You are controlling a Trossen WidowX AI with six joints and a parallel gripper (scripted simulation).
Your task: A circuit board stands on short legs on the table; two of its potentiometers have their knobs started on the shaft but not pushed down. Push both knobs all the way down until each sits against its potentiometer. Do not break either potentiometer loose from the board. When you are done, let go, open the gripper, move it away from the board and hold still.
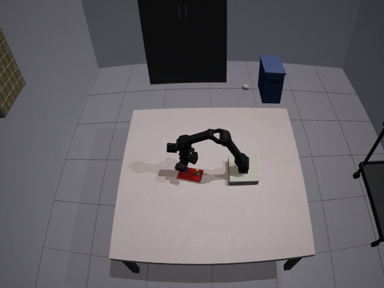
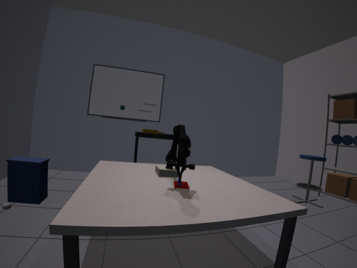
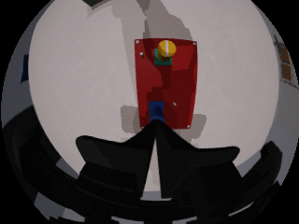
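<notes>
Right now my gripper tip is 20 mm above the blue knob. The rest, counted from my gripper tip: yellow knob (80 mm behind, 20 mm to the left, 20 mm below).
</notes>
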